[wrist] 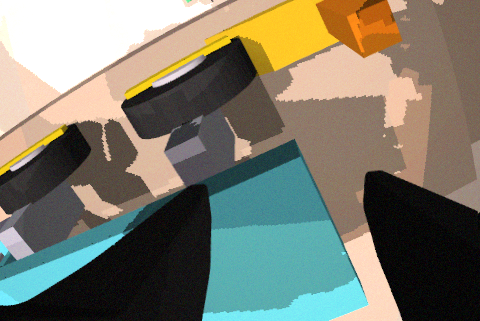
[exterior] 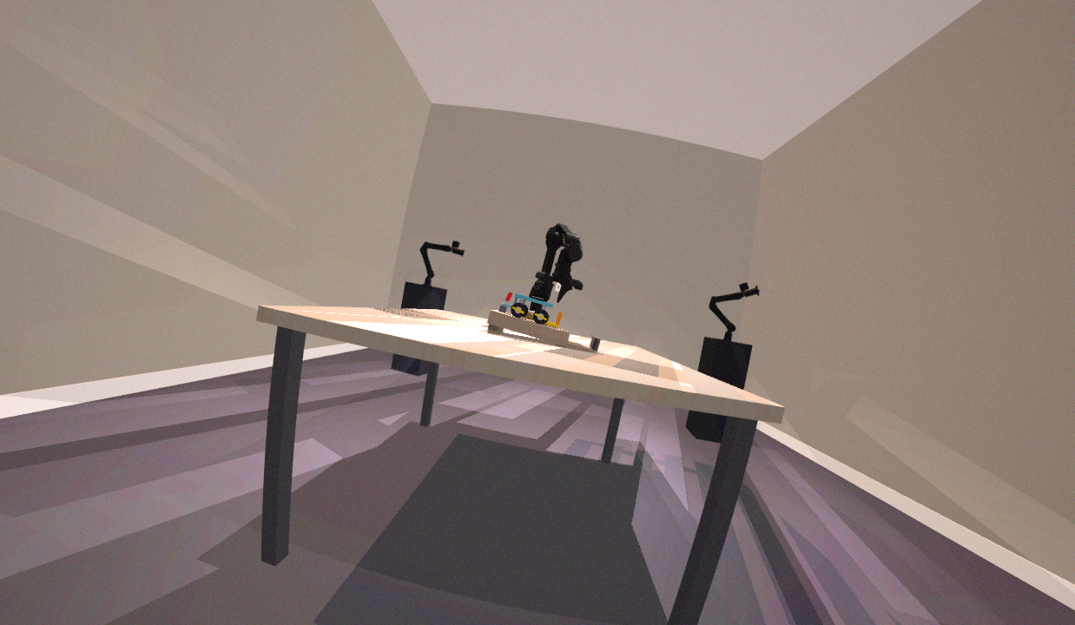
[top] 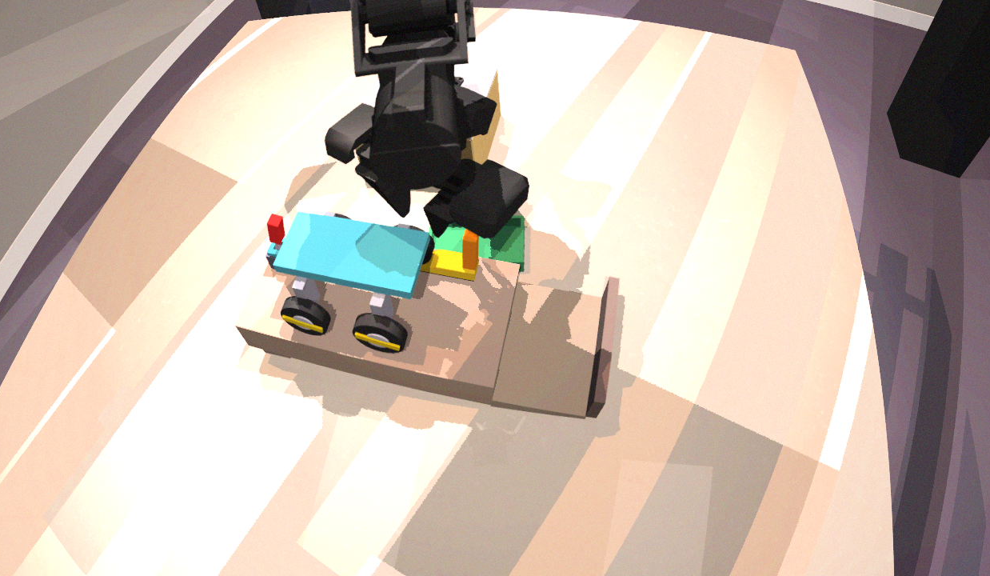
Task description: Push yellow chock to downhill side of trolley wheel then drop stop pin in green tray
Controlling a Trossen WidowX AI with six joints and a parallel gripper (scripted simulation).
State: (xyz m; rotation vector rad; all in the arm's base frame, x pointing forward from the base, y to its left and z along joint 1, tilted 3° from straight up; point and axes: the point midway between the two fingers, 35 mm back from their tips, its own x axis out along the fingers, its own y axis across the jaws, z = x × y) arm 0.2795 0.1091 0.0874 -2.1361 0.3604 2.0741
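My gripper tip is now 17 cm to the left of the red-headed stop pin, 3 cm short of it and 3 cm above it. From my gripper tip the other things lie so: yellow chock 8 cm below, 2 cm behind, 1 cm to the left; green tray 17 cm below, 10 cm behind, 1 cm to the left; trolley 7 cm to the right, 5 cm below, 4 cm ahead.
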